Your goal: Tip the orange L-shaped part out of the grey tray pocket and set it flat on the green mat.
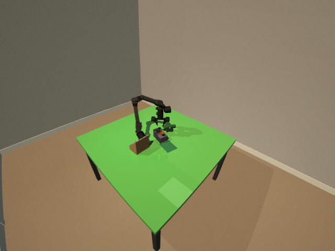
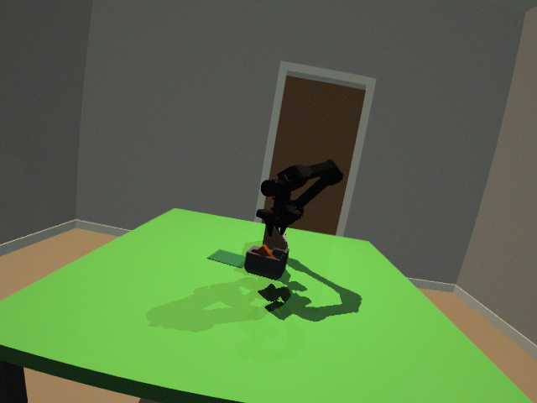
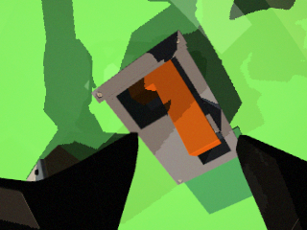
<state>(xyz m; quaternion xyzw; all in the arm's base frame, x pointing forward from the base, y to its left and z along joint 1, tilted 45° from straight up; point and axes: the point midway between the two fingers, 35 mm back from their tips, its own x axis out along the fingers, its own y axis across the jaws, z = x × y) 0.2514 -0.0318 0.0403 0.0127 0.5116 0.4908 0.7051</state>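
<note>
Now: gripper tip 100 mm above the orange L-shaped part, 10 mm to the right of it and 10 mm past it. The rest, counted from my gripper tip: dark green mat 170 mm to the right, 160 mm below, 50 mm behind.
</note>
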